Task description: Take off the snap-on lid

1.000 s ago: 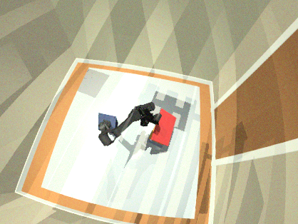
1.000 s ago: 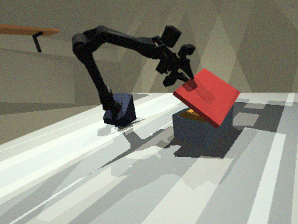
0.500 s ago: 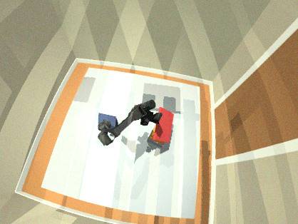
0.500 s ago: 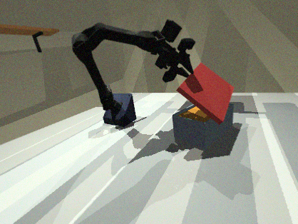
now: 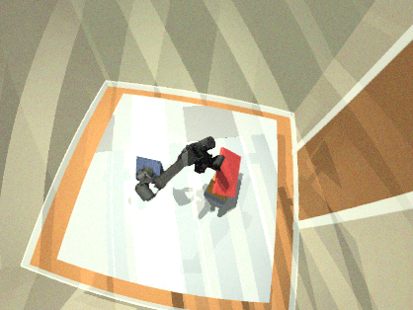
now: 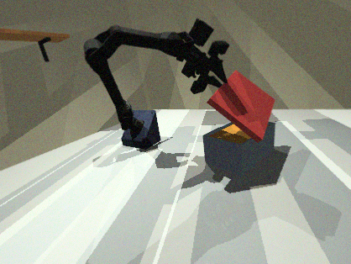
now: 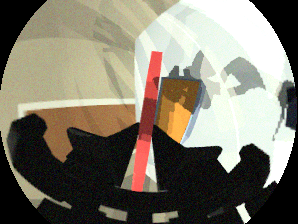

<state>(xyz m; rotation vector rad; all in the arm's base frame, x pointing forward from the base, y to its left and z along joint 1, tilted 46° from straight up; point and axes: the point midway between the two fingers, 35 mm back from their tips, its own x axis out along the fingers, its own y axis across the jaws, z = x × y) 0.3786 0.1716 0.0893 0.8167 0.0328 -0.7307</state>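
Right now my gripper tip is 60 mm short of the red lid, 20 mm to the right of it and 50 mm above it. Round my gripper tip: storage box: 50 mm ahead, 10 mm to the right, 190 mm below.
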